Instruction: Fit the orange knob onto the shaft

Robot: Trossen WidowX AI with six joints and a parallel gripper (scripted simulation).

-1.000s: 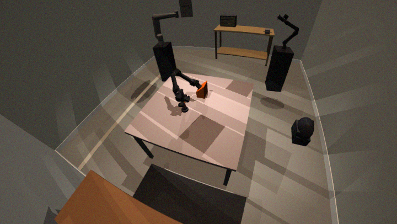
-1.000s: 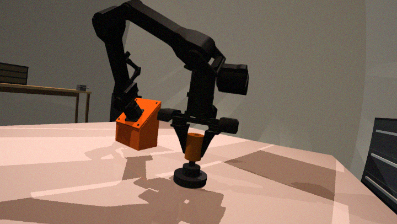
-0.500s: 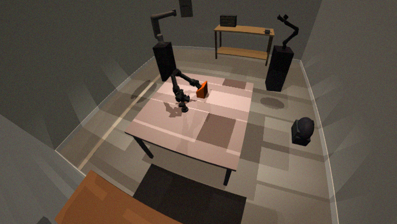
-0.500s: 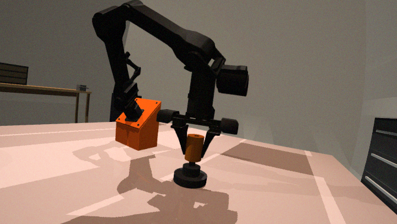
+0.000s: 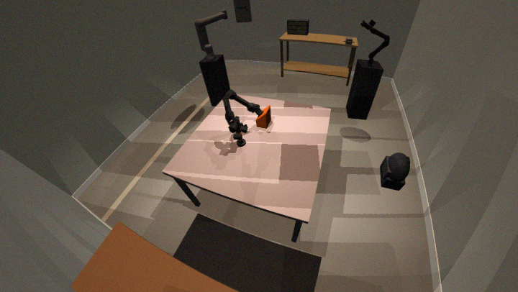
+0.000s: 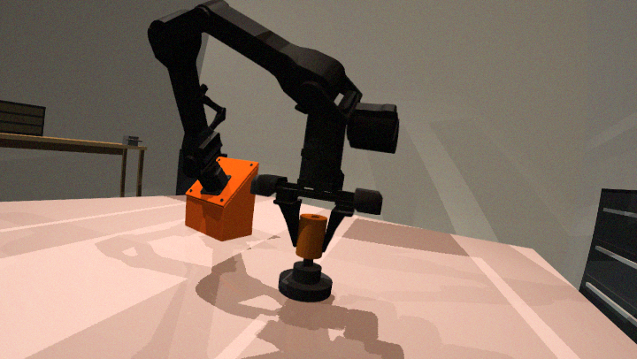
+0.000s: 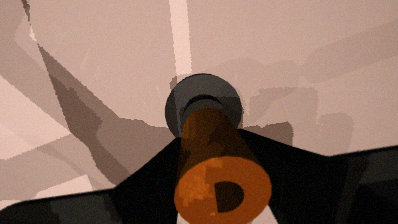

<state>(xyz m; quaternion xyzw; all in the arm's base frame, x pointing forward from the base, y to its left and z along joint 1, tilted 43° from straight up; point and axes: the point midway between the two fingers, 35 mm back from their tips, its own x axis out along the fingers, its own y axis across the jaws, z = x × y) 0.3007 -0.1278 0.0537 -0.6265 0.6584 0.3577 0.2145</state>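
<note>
Right now my gripper tip is 2 cm below the orange knob. Also, from my gripper tip: dark round pedestal (4 cm below).
</note>
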